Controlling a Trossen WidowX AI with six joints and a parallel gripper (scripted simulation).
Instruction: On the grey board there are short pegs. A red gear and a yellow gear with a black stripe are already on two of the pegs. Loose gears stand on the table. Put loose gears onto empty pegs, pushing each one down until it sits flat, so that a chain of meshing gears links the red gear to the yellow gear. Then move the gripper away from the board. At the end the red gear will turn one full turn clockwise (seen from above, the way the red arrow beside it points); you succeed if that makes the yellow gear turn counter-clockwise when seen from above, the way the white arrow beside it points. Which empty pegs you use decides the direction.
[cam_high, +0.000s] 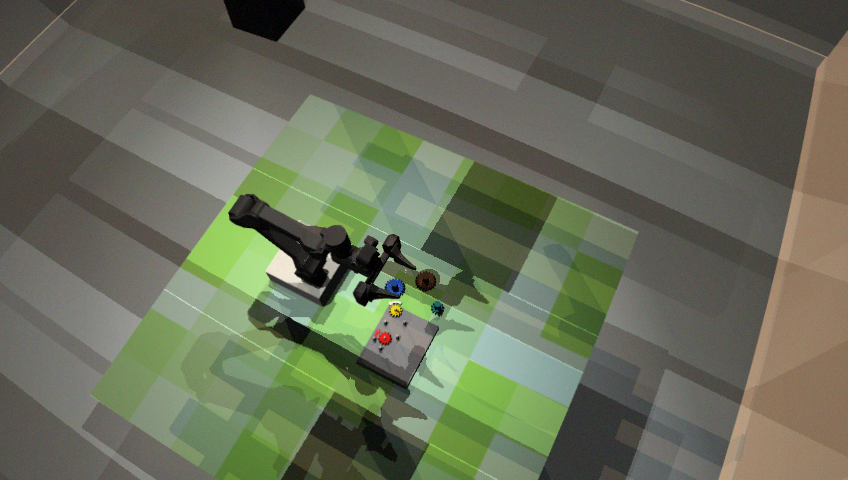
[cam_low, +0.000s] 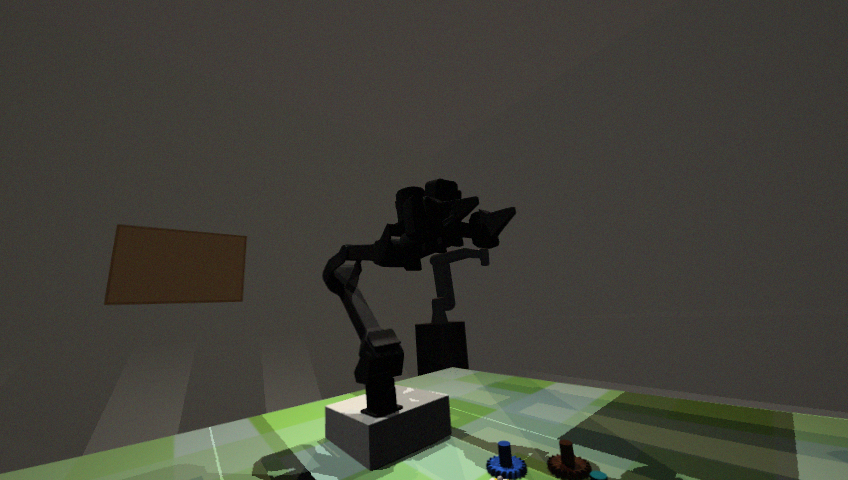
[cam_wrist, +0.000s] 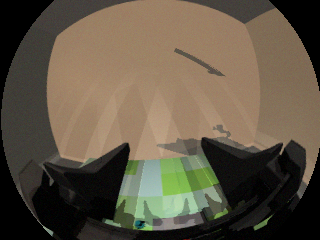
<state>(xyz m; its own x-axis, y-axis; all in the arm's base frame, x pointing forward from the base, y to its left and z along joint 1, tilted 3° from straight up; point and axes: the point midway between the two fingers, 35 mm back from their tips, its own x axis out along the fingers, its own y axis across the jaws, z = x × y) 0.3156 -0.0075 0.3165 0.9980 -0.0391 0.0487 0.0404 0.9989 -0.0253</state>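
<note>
My gripper tip is now 3 cm short of the teal gear, 11 cm to the right of it and 39 cm above it. Also, from my gripper tip: red gear 7 cm behind, 5 cm to the right, 39 cm below; then blue gear 12 cm behind, 11 cm to the left, 39 cm below; then curved white arrow 9 cm behind, 7 cm to the left, 40 cm below.
</note>
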